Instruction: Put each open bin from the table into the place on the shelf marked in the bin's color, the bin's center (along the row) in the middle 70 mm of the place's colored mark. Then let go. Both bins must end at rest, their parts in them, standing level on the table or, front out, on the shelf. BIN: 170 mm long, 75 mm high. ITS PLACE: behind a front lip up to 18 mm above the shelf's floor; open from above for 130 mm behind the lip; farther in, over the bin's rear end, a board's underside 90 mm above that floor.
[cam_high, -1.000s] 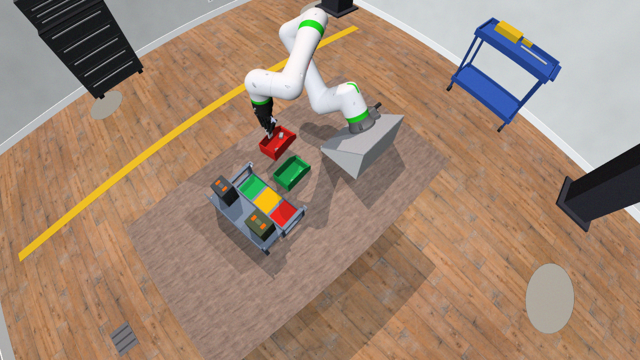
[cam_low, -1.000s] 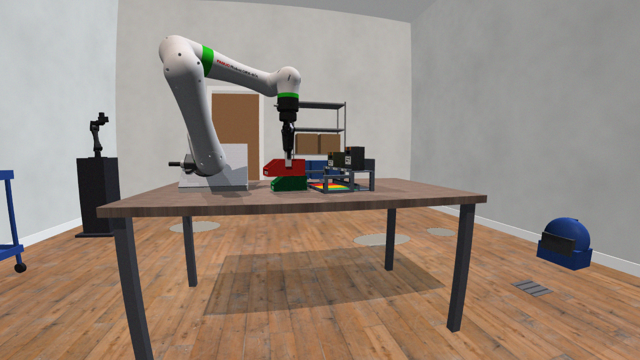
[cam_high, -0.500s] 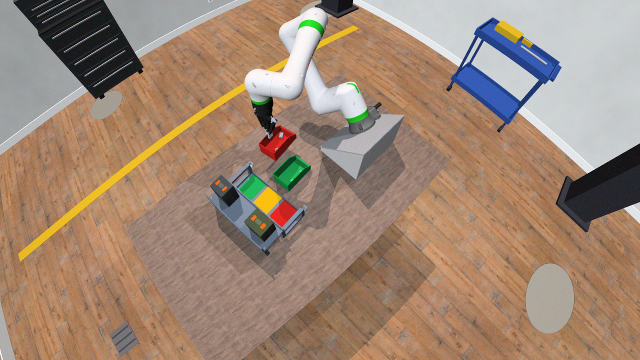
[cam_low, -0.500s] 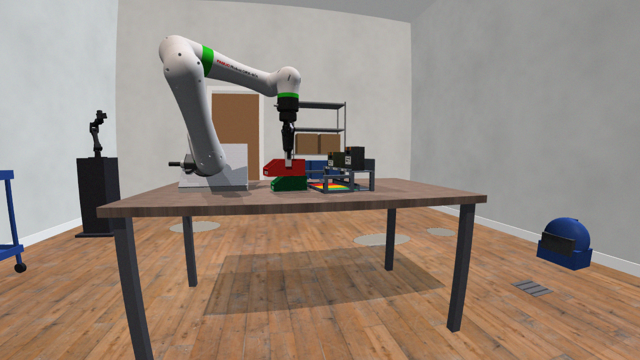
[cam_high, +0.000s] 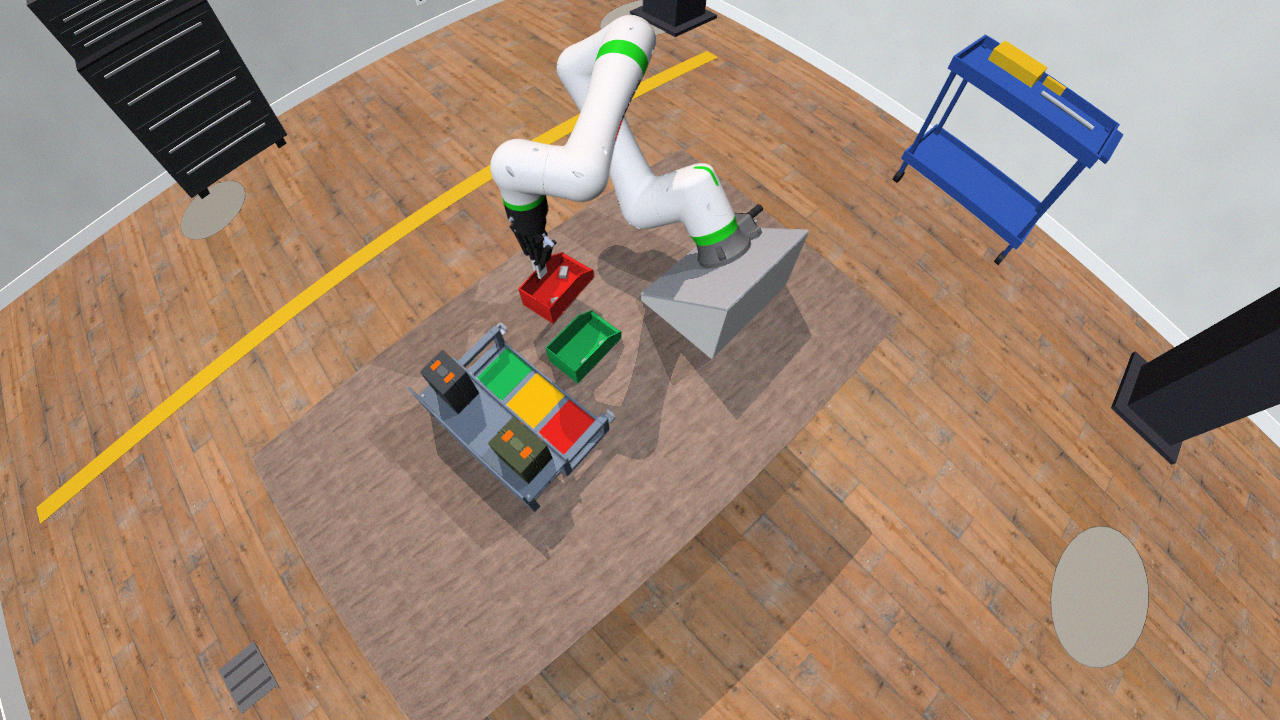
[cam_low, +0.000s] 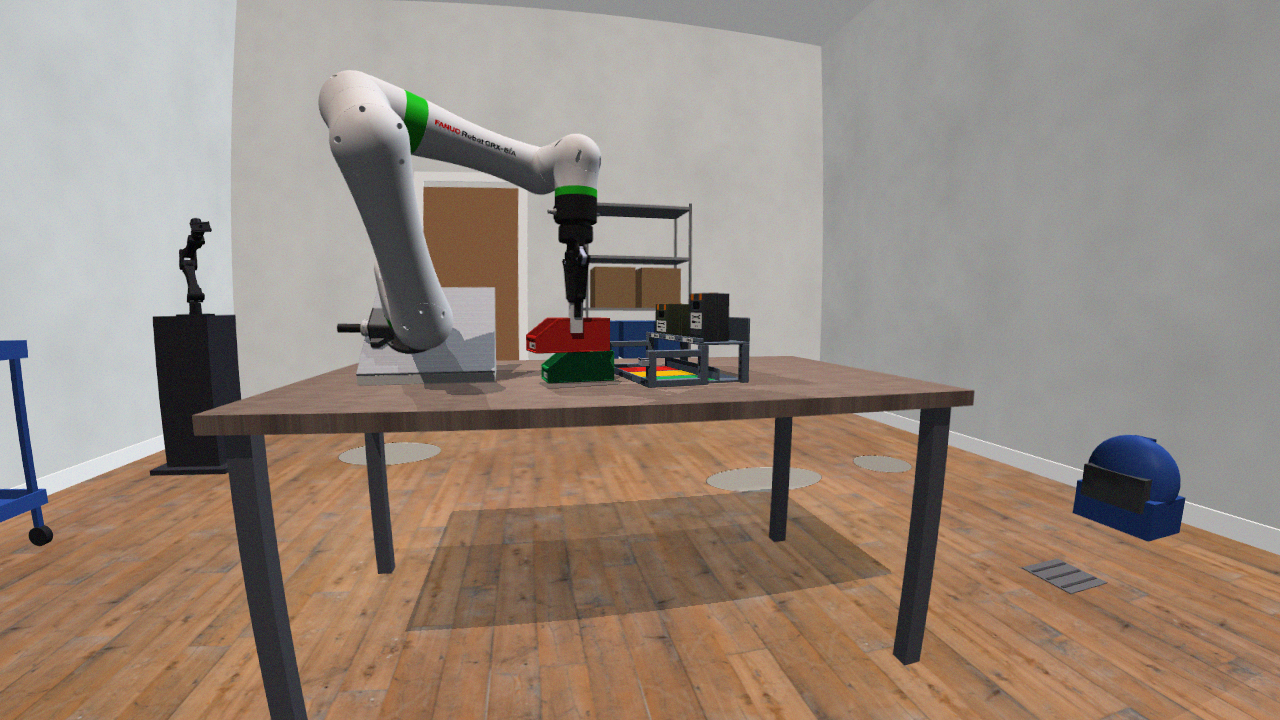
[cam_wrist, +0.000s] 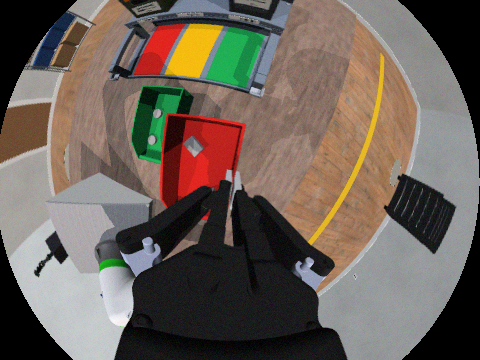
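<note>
My hand is 5 cm to the right of the red bin, 4 cm above it and 1 cm past it. Round my hand: green bin 18 cm to the left, 12 cm below, 2 cm ahead.
</note>
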